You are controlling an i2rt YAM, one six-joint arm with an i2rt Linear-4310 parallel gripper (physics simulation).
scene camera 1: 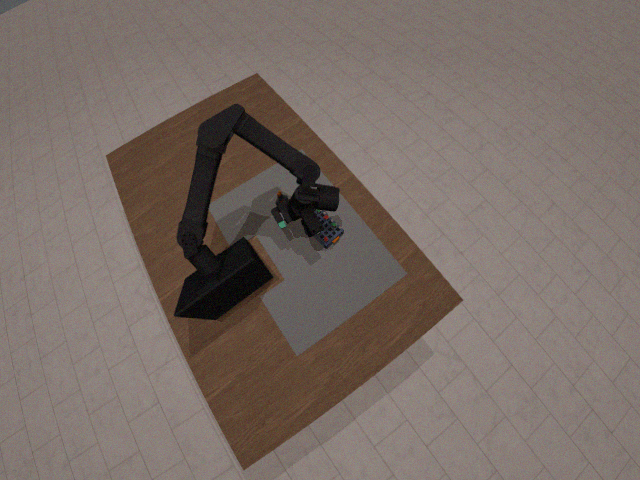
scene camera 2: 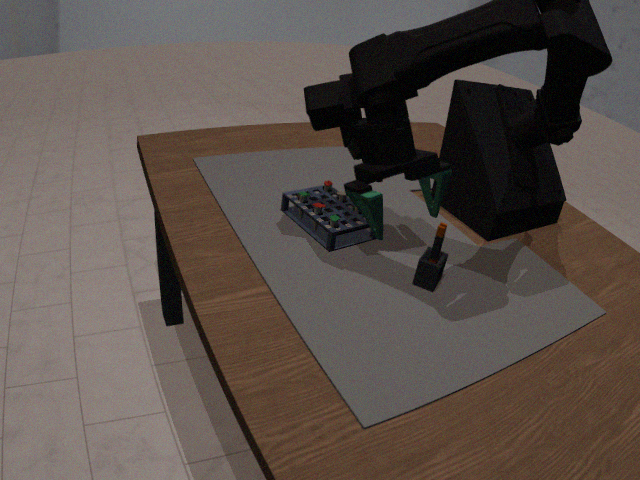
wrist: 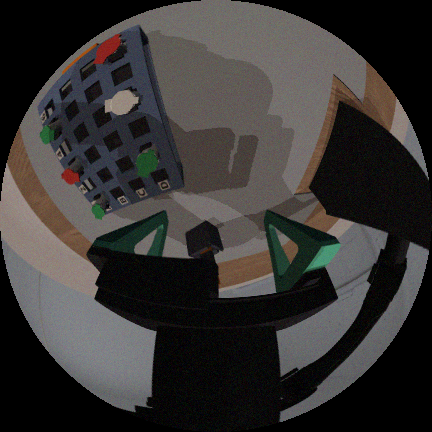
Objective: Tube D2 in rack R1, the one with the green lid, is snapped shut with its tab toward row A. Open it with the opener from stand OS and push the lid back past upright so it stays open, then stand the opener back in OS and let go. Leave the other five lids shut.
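Frame: origin at the arm's base, x ahead, y left, z up, level; metres.
Seen in the pictures: gripper, fingertip midpoint: (scene camera 1: pixel 289 217) (scene camera 2: pixel 407 227) (wrist: pixel 215 215); arm's base, link origin: (scene camera 1: pixel 213 271) (scene camera 2: pixel 516 136).
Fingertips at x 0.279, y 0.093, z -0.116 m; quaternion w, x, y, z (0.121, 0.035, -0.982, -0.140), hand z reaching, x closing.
Pixels of each thing's top centre, then the offset from my fingertips to it. Level surfaces: height alone.
- Rack R1, top centre: (wrist: pixel 83 138) (scene camera 2: pixel 329 197) (scene camera 1: pixel 323 224) 0.083 m ahead, 0.089 m right, 0.006 m up
- tube D2, top centre: (wrist: pixel 145 163) 0.048 m ahead, 0.063 m right, 0.006 m up
- opener, top centre: (scene camera 2: pixel 442 225) (scene camera 1: pixel 278 192) 0.006 m ahead, 0.079 m left, 0.049 m up
- white lid, top centre: (wrist: pixel 121 102) 0.056 m ahead, 0.101 m right, 0.006 m up
- red lid, top centre: (wrist: pixel 68 176) 0.108 m ahead, 0.070 m right, 0.006 m up
- grey mat, surface height: 0.036 m down
Rack R1 (scene camera 1: pixel 326 244) (scene camera 2: pixel 355 239) (wrist: pixel 161 112), blue, stands on the mat. The green lid of tube D2 (wrist: pixel 147 163) looks shut in the wrist view; a finger hides it in scene camera 2. The opener (scene camera 1: pixel 279 193) (scene camera 2: pixel 440 228), with an orange top, stands in stand OS (scene camera 2: pixel 429 269) (wrist: pixel 202 237), a dark block. In the wrist view the gripper's body hides most of the opener. My gripper (scene camera 2: pixel 407 226) (wrist: pixel 215 215) is open and empty, its green fingers wide apart above the mat, between rack and stand. One finger is close to the rack's row D corner in scene camera 2.
Other lids in the wrist view are a red lid (wrist: pixel 109 48), a white lid (wrist: pixel 122 102), a green lid (wrist: pixel 47 135), a red lid (wrist: pixel 70 176) and a green lid (wrist: pixel 98 210). The arm's black base (scene camera 1: pixel 227 284) (scene camera 2: pixel 496 170) stands beside the grey mat (scene camera 1: pixel 341 294) (scene camera 2: pixel 361 351).
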